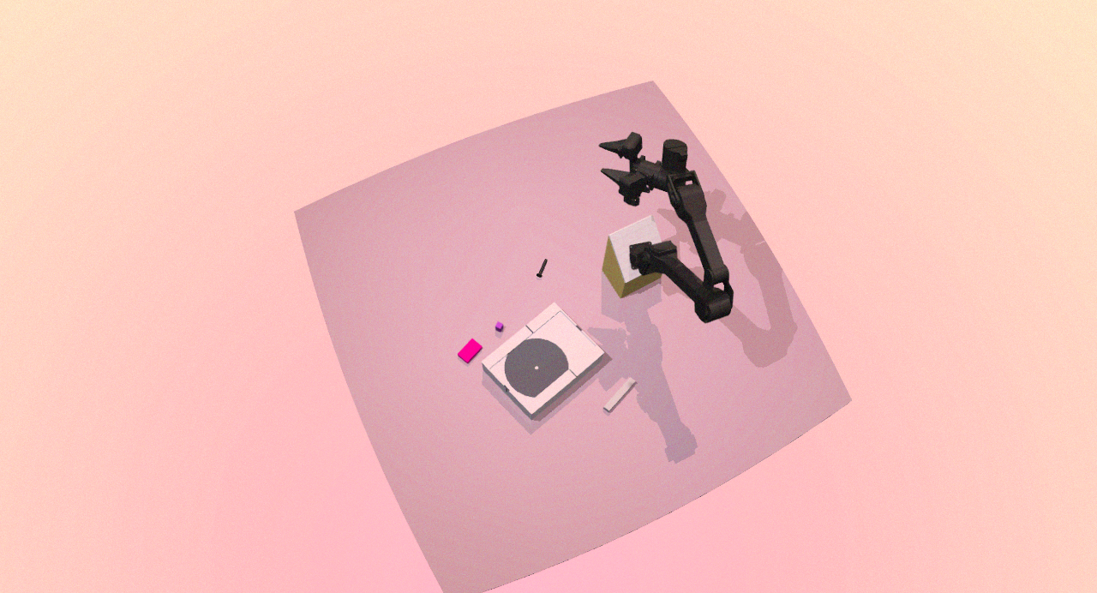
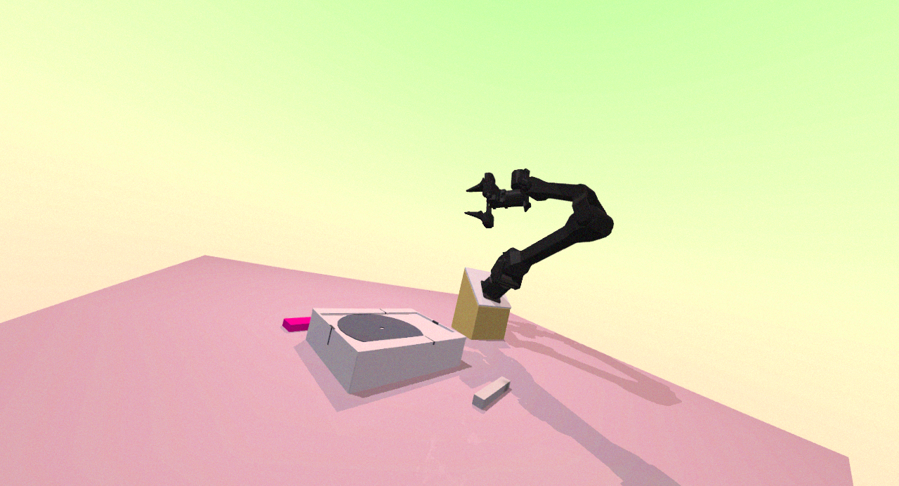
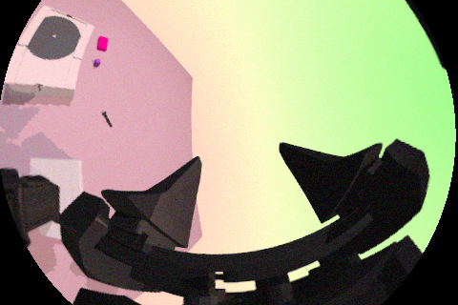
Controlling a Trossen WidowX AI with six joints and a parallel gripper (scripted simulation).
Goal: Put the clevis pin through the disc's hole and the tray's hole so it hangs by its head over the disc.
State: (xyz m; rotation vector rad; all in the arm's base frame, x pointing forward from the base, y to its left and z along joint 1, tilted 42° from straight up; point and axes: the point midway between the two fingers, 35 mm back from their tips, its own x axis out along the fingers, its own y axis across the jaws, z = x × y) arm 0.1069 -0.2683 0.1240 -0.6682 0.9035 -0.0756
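Now: the clevis pin 41 cm below my gripper tip, 14 cm ahead of it and 4 cm to the left of it. From my gripper tip the other things lie so: steel tray: 37 cm below, 30 cm to the left, 23 cm ahead; then purple cube: 40 cm below, 31 cm ahead, 17 cm to the left; then grey disc: 36 cm below, 32 cm to the left, 26 cm ahead.
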